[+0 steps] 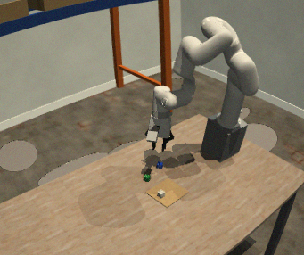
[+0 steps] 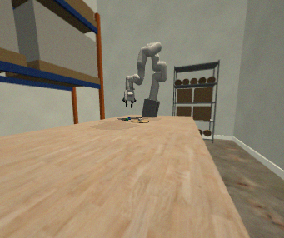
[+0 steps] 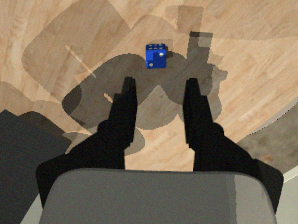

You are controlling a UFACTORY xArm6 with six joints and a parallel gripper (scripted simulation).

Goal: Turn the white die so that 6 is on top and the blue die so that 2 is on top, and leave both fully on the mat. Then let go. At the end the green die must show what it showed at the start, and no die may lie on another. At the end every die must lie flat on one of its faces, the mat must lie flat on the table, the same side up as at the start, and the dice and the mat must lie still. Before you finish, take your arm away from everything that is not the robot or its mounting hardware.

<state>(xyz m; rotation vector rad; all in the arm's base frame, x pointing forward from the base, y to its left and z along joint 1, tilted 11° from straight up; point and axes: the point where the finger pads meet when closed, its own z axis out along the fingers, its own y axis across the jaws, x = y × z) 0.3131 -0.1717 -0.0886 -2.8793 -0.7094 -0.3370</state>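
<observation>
Right now my hand is 10 mm past the blue die, 10 mm to the left of it and 120 mm above it. Also, from my hand: green die (100 mm ahead, 20 mm to the left, 120 mm below); then tan mat (110 mm ahead, 150 mm to the left, 130 mm below); then white die (140 mm ahead, 150 mm to the left, 120 mm below).
</observation>
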